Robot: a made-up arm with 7 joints. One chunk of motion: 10 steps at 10 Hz.
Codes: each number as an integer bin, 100 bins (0 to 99) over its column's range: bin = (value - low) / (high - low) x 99, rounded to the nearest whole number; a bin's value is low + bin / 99 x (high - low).
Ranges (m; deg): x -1.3..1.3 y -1.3..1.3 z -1.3..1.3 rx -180..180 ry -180..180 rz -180..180
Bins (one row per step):
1: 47 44 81 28 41 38
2: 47 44 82 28 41 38
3: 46 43 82 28 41 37
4: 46 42 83 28 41 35
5: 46 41 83 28 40 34
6: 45 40 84 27 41 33
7: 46 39 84 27 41 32
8: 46 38 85 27 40 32
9: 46 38 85 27 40 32
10: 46 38 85 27 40 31
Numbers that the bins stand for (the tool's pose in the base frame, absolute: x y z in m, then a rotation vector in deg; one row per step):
1: -0.0657 -0.1444 0.8273 -78.18 -30.91 -41.82
2: -0.0657 -0.1444 0.8535 -78.18 -30.91 -41.82
3: -0.0919 -0.1707 0.8535 -78.18 -30.91 -45.45
4: -0.0919 -0.1970 0.8798 -78.18 -30.91 -52.73
5: -0.0919 -0.2232 0.8798 -78.18 -34.55 -56.36
6: -0.1182 -0.2495 0.9061 -81.82 -30.91 -60.00
7: -0.0919 -0.2758 0.9061 -81.82 -30.91 -63.64
8: -0.0919 -0.3020 0.9323 -81.82 -34.55 -63.64
9: -0.0919 -0.3020 0.9323 -81.82 -34.55 -63.64
10: -0.0919 -0.3020 0.9323 -81.82 -34.55 -67.27

